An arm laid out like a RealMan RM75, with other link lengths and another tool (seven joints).
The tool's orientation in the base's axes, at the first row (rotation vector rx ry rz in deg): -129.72, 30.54, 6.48
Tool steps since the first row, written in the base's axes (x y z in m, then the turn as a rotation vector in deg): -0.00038, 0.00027, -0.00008, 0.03, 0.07, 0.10; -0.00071, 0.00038, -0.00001, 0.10, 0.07, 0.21; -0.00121, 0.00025, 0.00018, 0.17, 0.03, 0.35; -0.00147, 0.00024, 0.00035, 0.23, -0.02, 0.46; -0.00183, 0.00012, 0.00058, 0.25, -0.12, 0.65; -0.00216, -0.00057, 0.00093, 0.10, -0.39, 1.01; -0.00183, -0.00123, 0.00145, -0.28, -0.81, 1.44; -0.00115, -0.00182, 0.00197, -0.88, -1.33, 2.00; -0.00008, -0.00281, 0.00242, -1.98, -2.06, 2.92; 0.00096, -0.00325, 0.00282, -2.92, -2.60, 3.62; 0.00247, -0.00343, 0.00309, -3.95, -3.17, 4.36; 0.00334, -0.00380, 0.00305, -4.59, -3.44, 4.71; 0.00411, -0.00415, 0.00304, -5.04, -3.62, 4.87
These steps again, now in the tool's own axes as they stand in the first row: -0.00042, 0.00005, 0.00022, -0.02, -0.12, -0.02; -0.00077, 0.00007, 0.00022, 0.02, -0.23, -0.08; -0.00123, 0.00022, -0.00005, 0.06, -0.33, -0.20; -0.00150, 0.00022, -0.00019, 0.10, -0.40, -0.31; -0.00184, 0.00028, -0.00047, 0.11, -0.48, -0.51; -0.00200, 0.00059, -0.00124, -0.02, -0.50, -0.96; -0.00160, 0.00049, -0.00204, -0.33, -0.39, -1.60; -0.00091, 0.00021, -0.00277, -0.84, -0.22, -2.41; 0.00029, 0.00005, -0.00370, -1.81, 0.04, -3.66; 0.00128, -0.00039, -0.00420, -2.66, 0.27, -4.61; 0.00265, -0.00108, -0.00438, -3.58, 0.52, -5.62; 0.00357, -0.00119, -0.00455, -4.15, 0.71, -6.11; 0.00439, -0.00129, -0.00473, -4.54, 0.89, -6.39
